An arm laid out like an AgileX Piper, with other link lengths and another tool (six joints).
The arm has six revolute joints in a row. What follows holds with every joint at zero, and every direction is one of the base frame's.
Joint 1 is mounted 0.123 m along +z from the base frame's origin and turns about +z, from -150 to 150 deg.
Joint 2 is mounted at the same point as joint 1 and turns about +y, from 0 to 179.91 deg.
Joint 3 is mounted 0.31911 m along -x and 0.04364 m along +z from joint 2 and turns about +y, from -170 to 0 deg.
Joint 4 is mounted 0.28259 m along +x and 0.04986 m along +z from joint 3 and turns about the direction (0.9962, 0, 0.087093), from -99.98 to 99.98 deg.
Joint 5 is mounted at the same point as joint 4 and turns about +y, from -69.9 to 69.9 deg.
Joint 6 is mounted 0.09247 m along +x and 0.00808 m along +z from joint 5 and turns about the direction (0.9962, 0, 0.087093), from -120 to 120 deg.
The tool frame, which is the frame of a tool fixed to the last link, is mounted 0.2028 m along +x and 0.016 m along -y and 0.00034 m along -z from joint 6; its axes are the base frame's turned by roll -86.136, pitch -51.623 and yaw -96.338 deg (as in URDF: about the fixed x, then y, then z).
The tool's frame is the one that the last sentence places.
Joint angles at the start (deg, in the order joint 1, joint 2, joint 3, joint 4, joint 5, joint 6):
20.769, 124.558, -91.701, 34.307, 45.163, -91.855
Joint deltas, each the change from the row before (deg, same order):
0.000, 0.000, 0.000, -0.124, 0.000, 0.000
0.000, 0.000, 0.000, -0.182, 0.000, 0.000
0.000, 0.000, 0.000, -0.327, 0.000, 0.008
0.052, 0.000, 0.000, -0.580, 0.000, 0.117
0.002, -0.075, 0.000, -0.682, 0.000, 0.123
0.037, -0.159, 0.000, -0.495, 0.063, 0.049
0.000, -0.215, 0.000, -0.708, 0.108, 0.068
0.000, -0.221, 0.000, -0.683, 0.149, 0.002
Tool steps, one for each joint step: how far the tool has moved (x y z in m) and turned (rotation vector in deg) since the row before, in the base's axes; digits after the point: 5 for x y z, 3 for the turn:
0.00004, -0.00038, -0.00018, -0.103, -0.039, 0.058
0.00006, -0.00057, -0.00027, -0.150, -0.057, 0.085
0.00011, -0.00102, -0.00048, -0.269, -0.099, 0.146
-0.00009, -0.00136, -0.00086, -0.458, -0.125, 0.223
0.00038, -0.00209, -0.00022, -0.514, -0.225, 0.215
0.00002, -0.00108, 0.00087, -0.348, -0.226, 0.255
0.00021, -0.00205, 0.00110, -0.506, -0.297, 0.319
0.00004, -0.00196, 0.00117, -0.501, -0.290, 0.379

